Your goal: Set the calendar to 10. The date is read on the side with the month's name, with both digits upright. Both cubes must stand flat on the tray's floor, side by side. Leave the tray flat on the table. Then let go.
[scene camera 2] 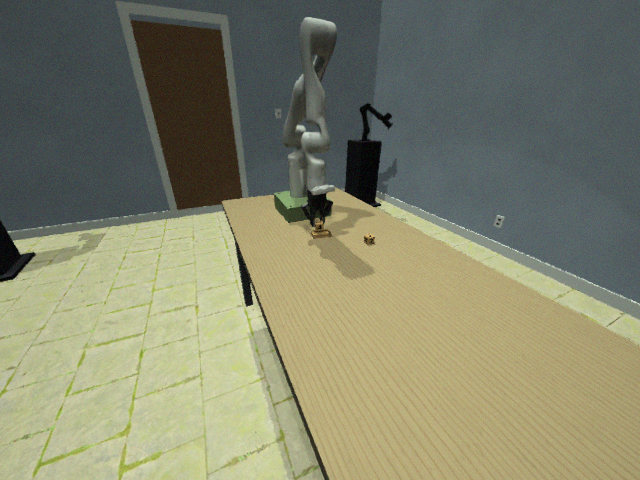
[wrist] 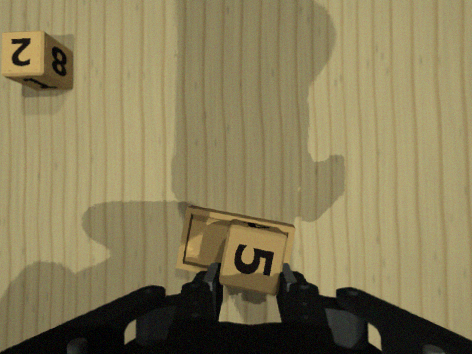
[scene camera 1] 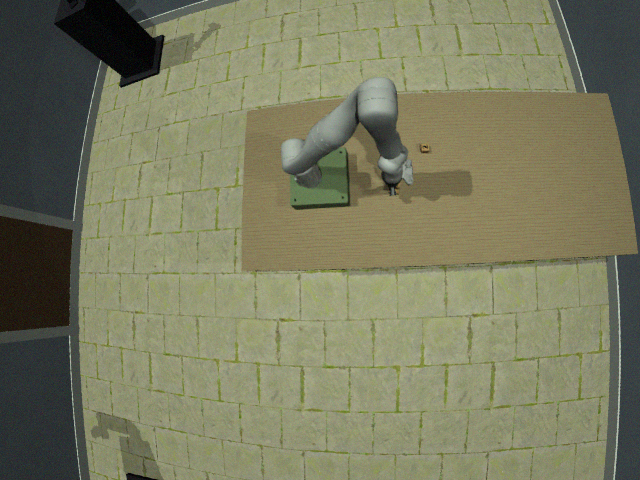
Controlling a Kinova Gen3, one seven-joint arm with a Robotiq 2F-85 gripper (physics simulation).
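Observation:
My gripper (scene camera 1: 392,190) (scene camera 2: 318,222) (wrist: 249,279) is shut on a wooden cube (scene camera 2: 318,226) (wrist: 253,257). The cube's top shows a 5, lying sideways in the wrist view; part of a dark digit shows on its far side. The cube is over the right half of the wooden tray (scene camera 2: 321,234) (wrist: 215,213), roughly in line with its walls. Whether it touches the tray's floor is hidden. The tray's left half is empty. A second cube (scene camera 1: 424,148) (scene camera 2: 369,239) (wrist: 22,54) lies flat on the table, apart from the tray, with 2 on top and 8 and 1 on two sides. The month's name does not show.
The wooden table (scene camera 1: 516,217) (scene camera 2: 439,335) carries the tray and the loose cube. The arm's green base block (scene camera 1: 330,191) (scene camera 2: 287,207) stands behind the tray, near the table's end. In the wrist view the loose cube is far to the upper left of the tray.

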